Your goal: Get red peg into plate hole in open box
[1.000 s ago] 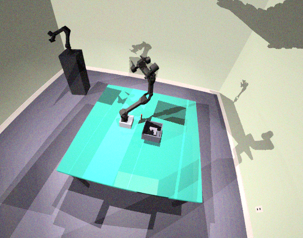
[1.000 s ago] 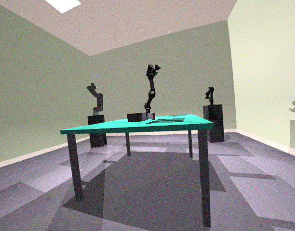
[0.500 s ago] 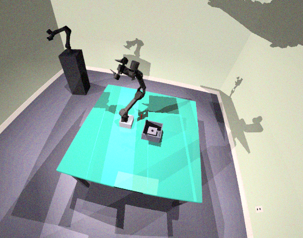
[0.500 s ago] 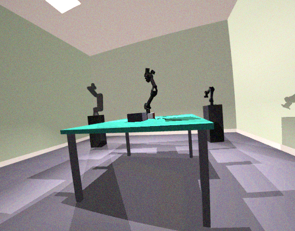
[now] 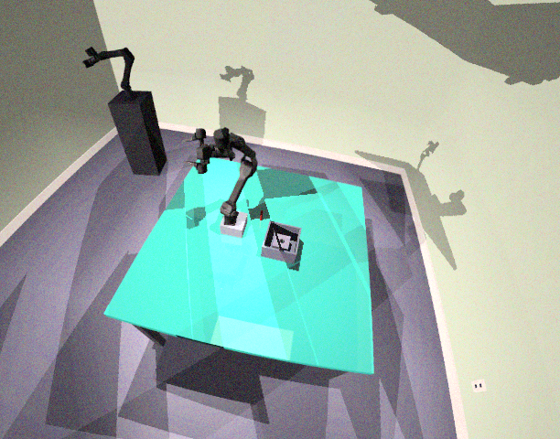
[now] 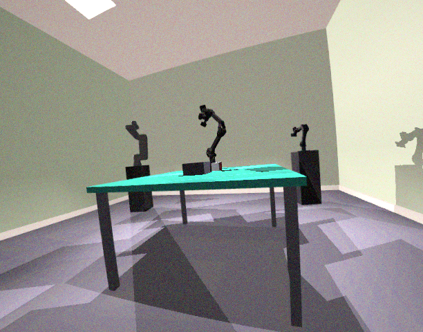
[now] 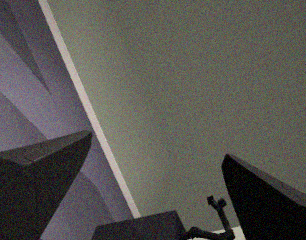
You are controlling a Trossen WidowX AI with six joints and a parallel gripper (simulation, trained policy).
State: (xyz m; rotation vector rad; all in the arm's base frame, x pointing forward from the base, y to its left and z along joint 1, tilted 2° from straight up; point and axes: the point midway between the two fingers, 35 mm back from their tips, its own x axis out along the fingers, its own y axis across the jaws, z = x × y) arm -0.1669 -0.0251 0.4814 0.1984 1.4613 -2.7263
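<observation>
Right now my gripper tip is 37 cm short of the red peg, 12 cm to the right of it and 52 cm above it. Round my gripper tip: grey box (49 cm ahead, 7 cm to the right, 54 cm below); light plate (49 cm ahead, 7 cm to the right, 52 cm below).
</observation>
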